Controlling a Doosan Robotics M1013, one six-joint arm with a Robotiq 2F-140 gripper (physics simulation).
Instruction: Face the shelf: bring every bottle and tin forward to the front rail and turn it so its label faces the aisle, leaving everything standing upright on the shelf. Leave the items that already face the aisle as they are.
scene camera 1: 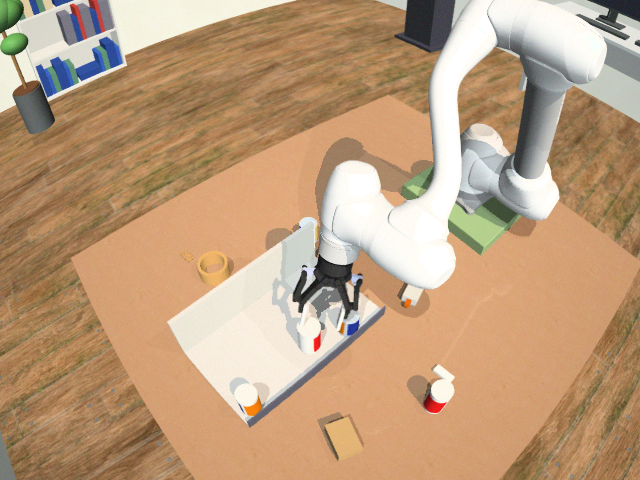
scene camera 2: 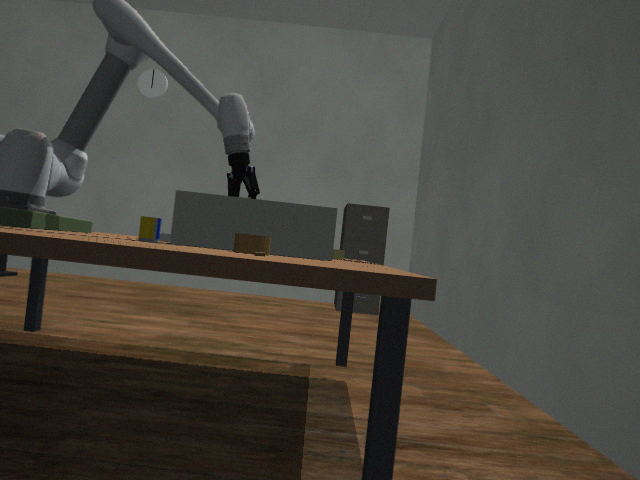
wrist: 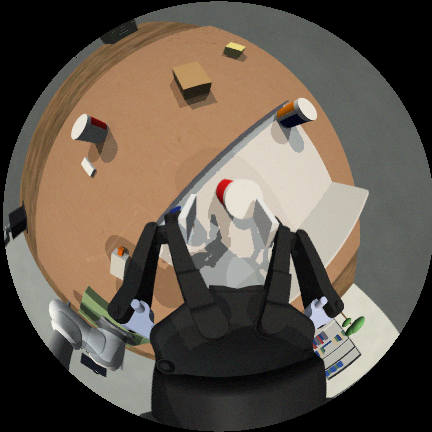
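Pixels of known places: gripper, fingertip midpoint: (scene camera 1: 320,323) (wrist: 225,205); arm's base at its link origin: (scene camera 1: 465,190) (wrist: 113,328).
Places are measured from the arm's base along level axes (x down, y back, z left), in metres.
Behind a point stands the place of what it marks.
Observation:
My gripper (scene camera 1: 323,317) {z 0.116, x -0.060, y -0.759 m} (scene camera 2: 243,196) (wrist: 225,205) {z 0.116, x -0.060, y -0.759 m} is open and empty, pointing down over the white shelf (scene camera 1: 232,356) {z 0.008, x 0.040, y -0.971 m} (scene camera 2: 206,222) {z -0.128, x -0.022, y -0.687 m} (wrist: 310,155) {z 0.039, x 0.040, y -1.029 m}. A white tin with a red label (scene camera 1: 309,335) {z 0.125, x -0.059, y -0.800 m} (wrist: 242,198) {z 0.107, x -0.059, y -0.784 m} stands upright beside the fingertips, a little behind the dark front rail (scene camera 1: 289,387) {z 0.183, x 0.010, y -0.910 m}; its red part is turned toward the rail side. A blue-and-orange tin (scene camera 1: 351,324) {z 0.152, x -0.026, y -0.686 m} (wrist: 175,209) {z 0.152, x 0.001, y -0.688 m} stands close to the rail, largely hidden by a finger in the wrist view. An orange-and-blue bottle (scene camera 1: 248,399) {z 0.176, x -0.056, y -1.018 m} (wrist: 297,112) {z 0.162, x -0.044, y -0.988 m} with a white lid stands upright at the shelf's far front corner, orange toward the rail.
Outside the shelf are a red-and-white tin (scene camera 1: 438,396) {z 0.450, x -0.045, y -0.671 m} (wrist: 89,128) {z 0.420, x -0.024, y -0.663 m}, a white block (scene camera 1: 443,372) {z 0.401, x 0.041, y -0.570 m} (wrist: 88,167) {z 0.394, x 0.042, y -0.574 m}, a cardboard box (scene camera 1: 343,438) {z 0.372, x 0.004, y -0.896 m} (wrist: 192,80) {z 0.344, x 0.004, y -0.881 m} and a white piece with an orange end (scene camera 1: 412,294) {z 0.169, x 0.025, y -0.465 m} (wrist: 119,263) {z 0.157, x 0.026, y -0.463 m}. Behind it are a yellow-and-blue tin (scene camera 2: 149,228) {z -0.231, x 0.016, y -0.557 m} and a tan ring (scene camera 2: 252,243) {z -0.319, x 0.026, y -0.867 m}.

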